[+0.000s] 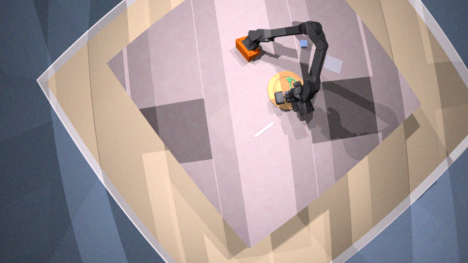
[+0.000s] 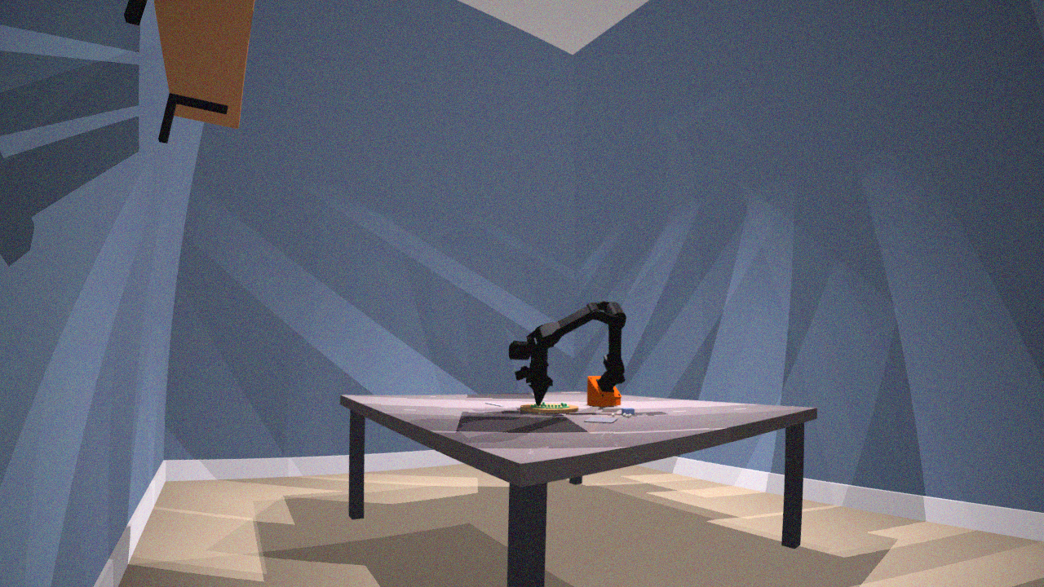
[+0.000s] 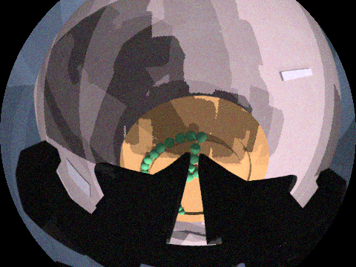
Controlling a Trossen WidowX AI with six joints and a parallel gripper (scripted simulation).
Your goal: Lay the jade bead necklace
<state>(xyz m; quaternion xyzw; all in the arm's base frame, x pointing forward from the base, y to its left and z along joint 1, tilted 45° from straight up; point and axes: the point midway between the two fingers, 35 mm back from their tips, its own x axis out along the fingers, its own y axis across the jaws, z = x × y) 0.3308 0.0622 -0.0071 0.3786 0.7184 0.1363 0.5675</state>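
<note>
The round tan bead board lies 40 mm behind my gripper tip, 10 mm to the left of it and 10 mm below it. Also, from my gripper tip: white strip (60 mm ahead, 210 mm to the right, 10 mm below); then pale square sheet (20 mm behind, 310 mm to the left, 10 mm below); then blue cube (200 mm behind, 230 mm to the left, 10 mm below).
</note>
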